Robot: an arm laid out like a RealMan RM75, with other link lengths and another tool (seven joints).
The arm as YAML. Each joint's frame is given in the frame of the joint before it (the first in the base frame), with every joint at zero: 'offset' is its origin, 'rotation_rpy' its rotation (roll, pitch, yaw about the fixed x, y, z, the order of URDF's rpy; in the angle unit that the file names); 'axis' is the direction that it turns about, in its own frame. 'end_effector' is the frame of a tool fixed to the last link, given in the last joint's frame.
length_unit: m
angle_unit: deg
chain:
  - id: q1
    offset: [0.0, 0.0, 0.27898]
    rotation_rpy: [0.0, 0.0, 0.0]
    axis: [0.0, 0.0, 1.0]
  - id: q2
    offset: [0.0, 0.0, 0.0]
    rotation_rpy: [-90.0, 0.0, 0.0]
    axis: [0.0, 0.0, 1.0]
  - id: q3
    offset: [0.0, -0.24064, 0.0]
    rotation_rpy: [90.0, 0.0, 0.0]
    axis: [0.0, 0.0, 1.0]
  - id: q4
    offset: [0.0, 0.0, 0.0]
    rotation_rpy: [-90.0, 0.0, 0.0]
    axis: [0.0, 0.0, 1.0]
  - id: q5
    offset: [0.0, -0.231, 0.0]
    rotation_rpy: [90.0, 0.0, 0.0]
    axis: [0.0, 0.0, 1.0]
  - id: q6
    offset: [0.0, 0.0, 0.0]
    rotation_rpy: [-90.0, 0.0, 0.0]
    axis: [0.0, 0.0, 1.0]
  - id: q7
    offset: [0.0, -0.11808, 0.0]
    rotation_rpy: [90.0, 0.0, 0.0]
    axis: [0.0, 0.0, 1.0]
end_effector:
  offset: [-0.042, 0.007, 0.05]
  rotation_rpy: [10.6, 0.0, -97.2]
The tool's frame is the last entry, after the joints.
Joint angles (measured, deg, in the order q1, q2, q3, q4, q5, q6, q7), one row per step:
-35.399 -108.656 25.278 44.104 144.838 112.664 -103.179
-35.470 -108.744 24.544 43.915 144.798 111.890 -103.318
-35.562 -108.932 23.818 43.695 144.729 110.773 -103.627
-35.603 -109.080 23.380 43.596 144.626 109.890 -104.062
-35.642 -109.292 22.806 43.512 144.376 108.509 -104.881
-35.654 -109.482 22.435 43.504 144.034 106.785 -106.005
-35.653 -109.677 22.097 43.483 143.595 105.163 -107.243
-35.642 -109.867 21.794 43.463 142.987 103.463 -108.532
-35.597 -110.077 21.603 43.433 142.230 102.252 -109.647
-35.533 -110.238 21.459 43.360 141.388 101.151 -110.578
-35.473 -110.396 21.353 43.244 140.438 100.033 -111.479
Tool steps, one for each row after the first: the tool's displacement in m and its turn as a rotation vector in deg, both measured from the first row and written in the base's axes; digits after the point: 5 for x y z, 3 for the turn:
-0.00048 0.00217 -0.00088 1.042 -0.229 0.485
-0.00100 0.00505 -0.00266 2.272 -0.411 1.183
-0.00135 0.00724 -0.00389 3.185 -0.490 1.873
-0.00180 0.01072 -0.00548 4.613 -0.586 3.033
-0.00260 0.01504 -0.00677 6.244 -0.456 4.468
-0.00300 0.01912 -0.00804 7.793 -0.497 5.991
-0.00319 0.02362 -0.00916 9.471 -0.656 7.544
-0.00247 0.02696 -0.01048 10.732 -1.138 8.803
-0.00171 0.03013 -0.01153 11.931 -1.697 9.867
-0.00072 0.03347 -0.01264 13.143 -2.355 10.893

